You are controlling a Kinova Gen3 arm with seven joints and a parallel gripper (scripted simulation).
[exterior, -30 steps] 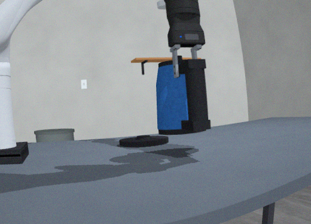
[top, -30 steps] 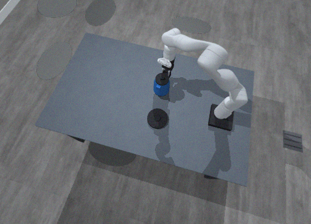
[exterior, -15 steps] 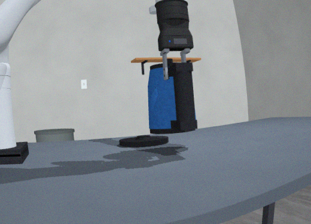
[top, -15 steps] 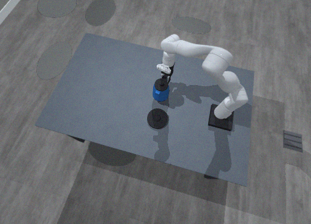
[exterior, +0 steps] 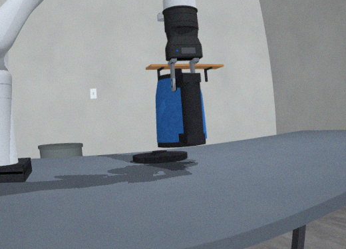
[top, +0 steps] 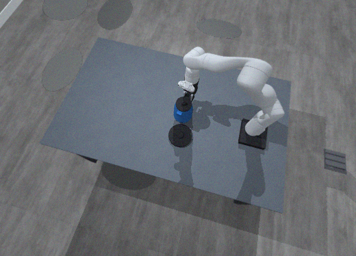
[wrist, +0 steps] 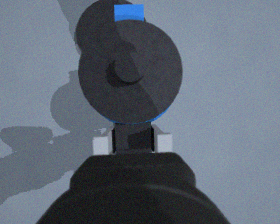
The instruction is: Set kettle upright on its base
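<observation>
Right now the blue kettle is 5 cm below my hand and 3 cm to the left of it. The rest, counted from my hand: round black base 19 cm to the left, 17 cm below, 1 cm behind.
</observation>
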